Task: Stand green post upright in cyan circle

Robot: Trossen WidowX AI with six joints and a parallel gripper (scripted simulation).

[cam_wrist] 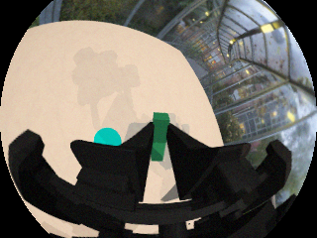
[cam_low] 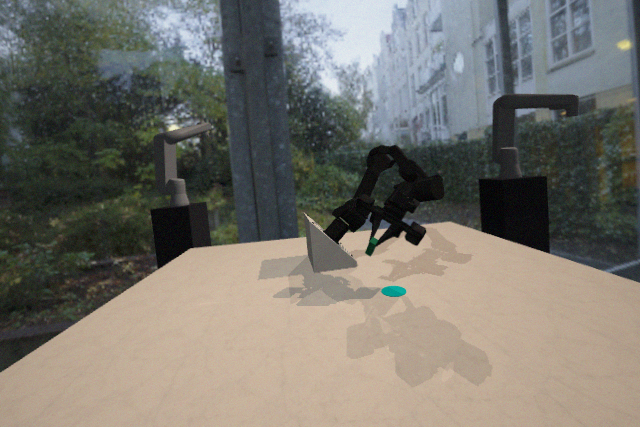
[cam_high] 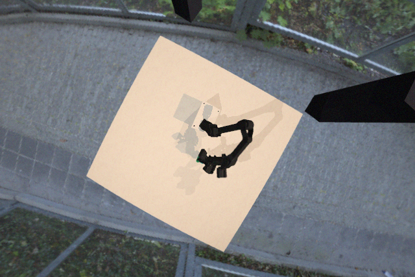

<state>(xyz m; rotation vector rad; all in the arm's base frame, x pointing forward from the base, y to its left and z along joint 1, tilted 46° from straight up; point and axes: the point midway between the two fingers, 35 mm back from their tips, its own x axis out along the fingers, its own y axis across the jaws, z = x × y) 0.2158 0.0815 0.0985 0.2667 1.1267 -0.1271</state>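
The cyan circle lies 40 mm to the left of my gripper tip and 120 mm below it. The rest, counted from my gripper tip: green post (20 mm behind, 10 mm below).
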